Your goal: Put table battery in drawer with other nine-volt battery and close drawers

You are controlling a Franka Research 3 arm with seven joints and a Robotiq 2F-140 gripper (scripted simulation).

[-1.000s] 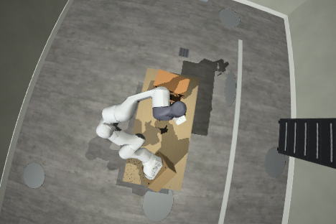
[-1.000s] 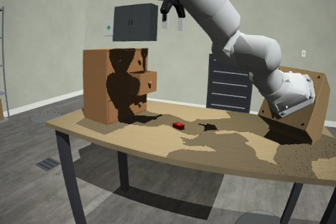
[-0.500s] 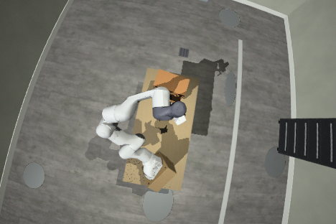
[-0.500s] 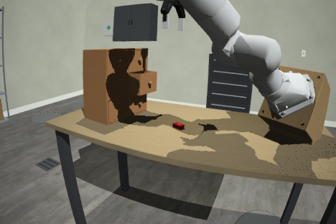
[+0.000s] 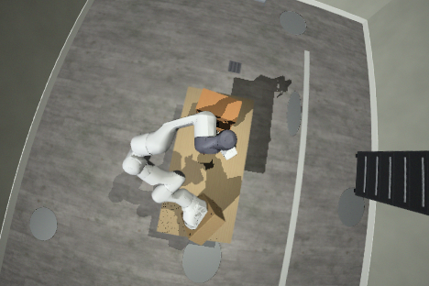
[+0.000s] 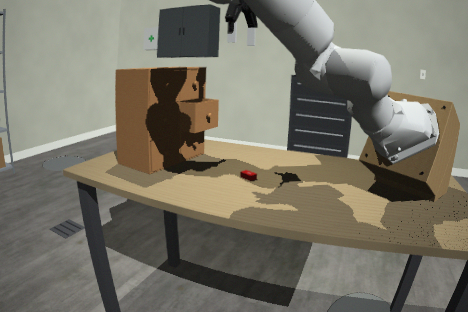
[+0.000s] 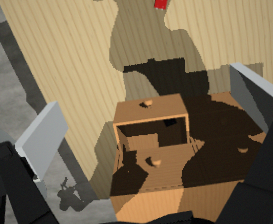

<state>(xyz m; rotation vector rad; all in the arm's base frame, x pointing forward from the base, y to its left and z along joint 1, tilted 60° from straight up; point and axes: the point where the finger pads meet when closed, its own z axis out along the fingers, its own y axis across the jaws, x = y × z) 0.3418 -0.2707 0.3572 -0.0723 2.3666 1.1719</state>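
Right now my hand is 8 cm past the nine-volt battery, 4 cm to the right of it and 42 cm above it.
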